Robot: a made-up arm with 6 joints.
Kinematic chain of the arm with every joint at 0, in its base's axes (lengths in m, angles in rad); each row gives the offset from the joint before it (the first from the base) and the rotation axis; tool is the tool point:
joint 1: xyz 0 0 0.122 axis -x
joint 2: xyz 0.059 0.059 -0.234 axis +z
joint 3: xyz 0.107 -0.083 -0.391 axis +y
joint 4: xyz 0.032 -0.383 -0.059 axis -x
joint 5: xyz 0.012 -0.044 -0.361 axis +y
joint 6: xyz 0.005 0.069 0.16 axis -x
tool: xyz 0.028 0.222 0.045
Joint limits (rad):
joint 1: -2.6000..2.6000
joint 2: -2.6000..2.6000
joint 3: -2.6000..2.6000
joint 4: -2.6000..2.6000
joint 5: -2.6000..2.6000
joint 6: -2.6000..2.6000
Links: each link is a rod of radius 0.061 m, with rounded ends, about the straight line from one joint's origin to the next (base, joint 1, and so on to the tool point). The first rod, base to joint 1, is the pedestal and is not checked.
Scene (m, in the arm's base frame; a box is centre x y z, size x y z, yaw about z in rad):
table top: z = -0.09
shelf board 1: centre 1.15 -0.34 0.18 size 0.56 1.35 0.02 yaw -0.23
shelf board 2: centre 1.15 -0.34 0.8 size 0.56 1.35 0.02 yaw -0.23
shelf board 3: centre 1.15 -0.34 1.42 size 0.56 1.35 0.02 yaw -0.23
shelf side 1: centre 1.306 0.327 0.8 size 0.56 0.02 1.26 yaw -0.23
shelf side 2: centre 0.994 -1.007 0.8 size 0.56 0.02 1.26 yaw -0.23
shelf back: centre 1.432 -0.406 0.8 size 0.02 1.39 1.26 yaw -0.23
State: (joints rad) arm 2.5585 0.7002 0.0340 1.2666 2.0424 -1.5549
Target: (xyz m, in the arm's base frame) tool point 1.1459 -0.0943 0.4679
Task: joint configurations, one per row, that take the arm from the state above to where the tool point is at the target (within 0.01 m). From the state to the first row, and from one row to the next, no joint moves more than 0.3 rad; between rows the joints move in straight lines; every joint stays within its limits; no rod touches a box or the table.
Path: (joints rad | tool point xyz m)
1: 2.3634 0.4213 -0.0679 1.4111 1.8503 -1.6679 | 0.9178 -0.0526 1.0461
2: 2.1682 0.1424 -0.1698 1.5556 1.6582 -1.7808 | 0.6892 -0.0366 1.0573
3: 2.0990 0.3500 -0.2786 1.8089 1.7386 -1.8556 | 0.7870 -0.0287 0.8571
4: 2.0297 0.5576 -0.3875 2.0622 1.8191 -1.9303 | 0.8120 -0.0177 0.6504
5: 1.9604 0.7652 -0.4963 2.3155 1.8996 -2.0050 | 0.7661 -0.0054 0.4679
6: 2.1736 0.8772 -0.4208 2.1916 2.0243 -1.8849 | 0.9079 0.0020 0.4441
7: 2.3868 0.9891 -0.3454 2.0676 2.1489 -1.7648 | 1.0379 -0.0326 0.4360
8: 2.6000 1.1011 -0.2699 1.9436 2.2736 -1.6446 | 1.1459 -0.0943 0.4679

